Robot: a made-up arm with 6 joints.
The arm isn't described. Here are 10 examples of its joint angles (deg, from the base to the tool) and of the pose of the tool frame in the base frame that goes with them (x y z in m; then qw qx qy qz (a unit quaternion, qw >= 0)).
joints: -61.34 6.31 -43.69 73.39 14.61 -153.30
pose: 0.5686 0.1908 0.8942 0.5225 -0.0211 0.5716 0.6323
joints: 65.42 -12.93 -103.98 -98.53 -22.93 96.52
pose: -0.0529 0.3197 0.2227 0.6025 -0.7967 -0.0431 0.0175
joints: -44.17 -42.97 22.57 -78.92 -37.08 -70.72
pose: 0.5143 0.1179 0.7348 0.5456 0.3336 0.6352 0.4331
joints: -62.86 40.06 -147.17 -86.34 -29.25 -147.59
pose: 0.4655 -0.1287 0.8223 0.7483 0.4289 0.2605 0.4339
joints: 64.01 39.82 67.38 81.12 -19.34 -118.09
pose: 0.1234 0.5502 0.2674 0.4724 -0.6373 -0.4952 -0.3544
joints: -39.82 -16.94 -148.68 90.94 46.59 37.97
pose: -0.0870 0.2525 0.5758 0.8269 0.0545 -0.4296 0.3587
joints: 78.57 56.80 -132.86 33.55 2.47 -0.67
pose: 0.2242 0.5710 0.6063 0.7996 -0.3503 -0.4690 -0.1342
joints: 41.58 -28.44 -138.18 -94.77 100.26 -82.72
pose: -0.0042 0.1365 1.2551 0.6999 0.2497 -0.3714 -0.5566
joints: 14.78 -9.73 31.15 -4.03 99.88 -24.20
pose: -0.4947 -0.0728 0.8947 0.2144 -0.3358 0.2468 0.8834
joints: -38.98 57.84 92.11 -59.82 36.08 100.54
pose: 0.0056 0.4680 0.7536 0.9633 -0.2583 -0.0491 0.0541
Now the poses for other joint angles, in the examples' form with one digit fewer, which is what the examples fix.
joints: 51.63 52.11 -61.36 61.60 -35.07 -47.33
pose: -0.124 0.431 0.913 0.885 -0.240 -0.351 0.190
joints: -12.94 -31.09 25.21 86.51 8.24 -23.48
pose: 0.171 0.356 0.807 0.288 -0.253 -0.744 -0.547
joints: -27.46 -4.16 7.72 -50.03 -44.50 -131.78
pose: 0.336 0.220 0.334 0.353 -0.560 -0.702 -0.263
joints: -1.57 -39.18 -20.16 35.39 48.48 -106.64
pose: 0.014 0.341 0.990 0.732 -0.151 -0.479 -0.460
